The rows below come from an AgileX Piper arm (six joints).
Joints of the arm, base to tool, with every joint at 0 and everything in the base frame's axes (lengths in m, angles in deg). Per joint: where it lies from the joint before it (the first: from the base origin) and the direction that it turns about. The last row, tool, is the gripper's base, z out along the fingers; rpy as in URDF.
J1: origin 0 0 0.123 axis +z
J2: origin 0 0 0 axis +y
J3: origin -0.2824 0 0.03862 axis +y
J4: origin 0.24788 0 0.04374 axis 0.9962 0 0.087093
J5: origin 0 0 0 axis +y
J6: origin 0.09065 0 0.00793 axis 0.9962 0 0.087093
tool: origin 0 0 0 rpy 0 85.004 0
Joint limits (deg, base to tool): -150..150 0..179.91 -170..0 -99.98..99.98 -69.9..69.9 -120..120
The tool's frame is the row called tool.
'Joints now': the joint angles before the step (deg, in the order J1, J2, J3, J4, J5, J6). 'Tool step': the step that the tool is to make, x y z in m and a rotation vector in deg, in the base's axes. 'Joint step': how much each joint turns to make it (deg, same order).
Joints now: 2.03, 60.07, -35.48, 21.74, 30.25, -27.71
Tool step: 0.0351, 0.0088, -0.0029, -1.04, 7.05, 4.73
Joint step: 1.26, 10.25, -7.70, -0.19, 5.32, -2.03
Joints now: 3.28, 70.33, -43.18, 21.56, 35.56, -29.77
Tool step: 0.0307, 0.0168, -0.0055, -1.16, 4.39, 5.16
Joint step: 3.12, 8.53, -6.81, -0.89, 3.13, -0.79
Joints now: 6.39, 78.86, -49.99, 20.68, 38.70, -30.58
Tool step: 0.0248, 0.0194, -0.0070, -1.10, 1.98, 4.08
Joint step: 3.35, 6.72, -5.47, -1.03, 0.93, -0.02
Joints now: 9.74, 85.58, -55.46, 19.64, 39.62, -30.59
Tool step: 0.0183, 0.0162, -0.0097, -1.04, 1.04, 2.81
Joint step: 2.51, 5.24, -3.81, -0.89, -0.23, 0.03
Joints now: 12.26, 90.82, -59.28, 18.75, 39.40, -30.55
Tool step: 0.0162, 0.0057, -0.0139, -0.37, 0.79, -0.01
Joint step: 0.47, 4.51, -2.28, 0.00, -1.47, 0.06
